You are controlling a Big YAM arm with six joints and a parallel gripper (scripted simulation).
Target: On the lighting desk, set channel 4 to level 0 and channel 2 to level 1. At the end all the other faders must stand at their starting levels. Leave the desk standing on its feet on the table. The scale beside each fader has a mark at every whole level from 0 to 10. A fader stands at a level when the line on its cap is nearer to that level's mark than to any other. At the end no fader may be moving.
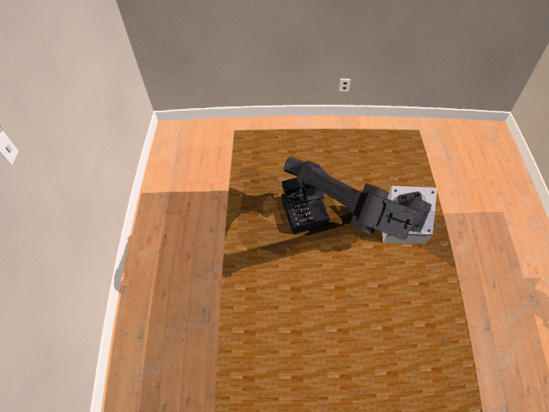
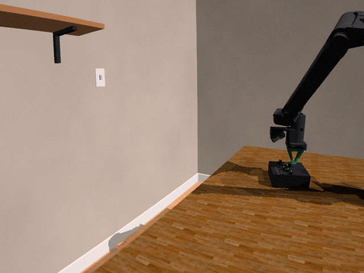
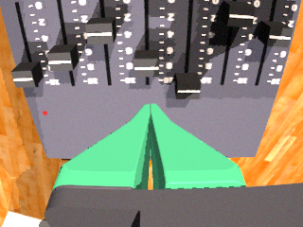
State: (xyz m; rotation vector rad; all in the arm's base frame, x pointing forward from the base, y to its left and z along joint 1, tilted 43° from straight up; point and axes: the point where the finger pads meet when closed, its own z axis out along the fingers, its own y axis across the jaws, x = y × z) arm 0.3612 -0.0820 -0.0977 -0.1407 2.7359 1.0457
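Right now the channel 4 fader cap is 20 mm below my hand, 20 mm ahead of it and 10 mm to the left of it. The rest, counted from my hand: channel 5 fader cap (40 mm ahead, 30 mm to the left, 20 mm below); then channel 6 fader cap (50 mm to the left, 20 mm below, 20 mm ahead); then channel 3 cap (20 mm to the right, 20 mm below, 20 mm ahead).
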